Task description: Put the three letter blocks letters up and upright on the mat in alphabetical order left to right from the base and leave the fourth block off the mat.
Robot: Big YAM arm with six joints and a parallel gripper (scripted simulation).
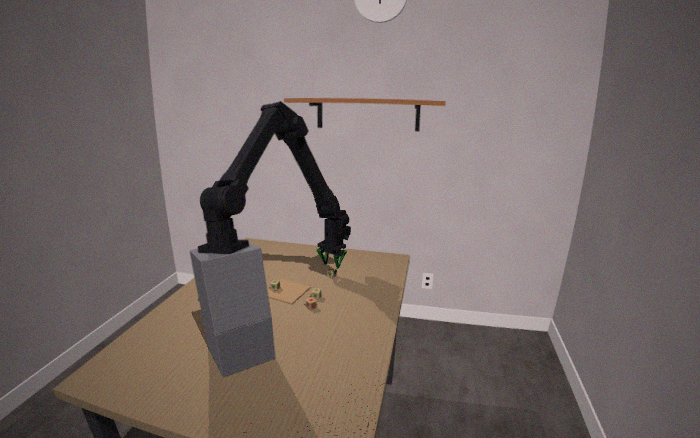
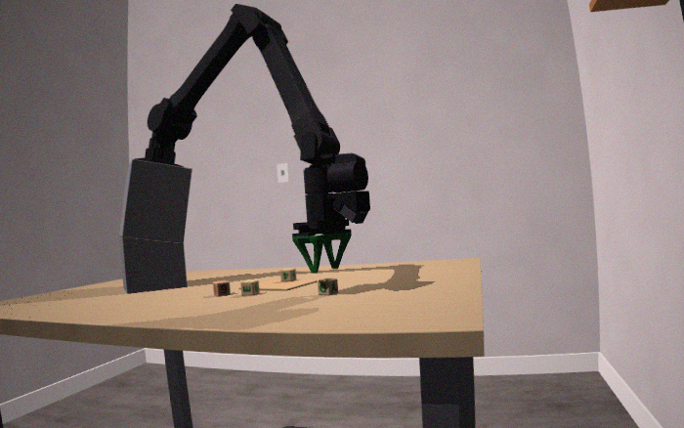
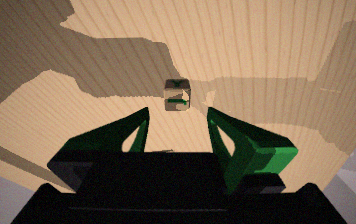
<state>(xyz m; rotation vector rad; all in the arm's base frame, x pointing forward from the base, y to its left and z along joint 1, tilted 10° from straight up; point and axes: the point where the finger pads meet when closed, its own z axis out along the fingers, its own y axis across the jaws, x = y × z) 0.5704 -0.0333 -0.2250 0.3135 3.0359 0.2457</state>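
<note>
The green-lettered block is 4 cm below my hand. Round my hand: dark block 19 cm behind, 15 cm to the left, 4 cm below; pale mat 19 cm behind, 11 cm to the left, 5 cm below.
</note>
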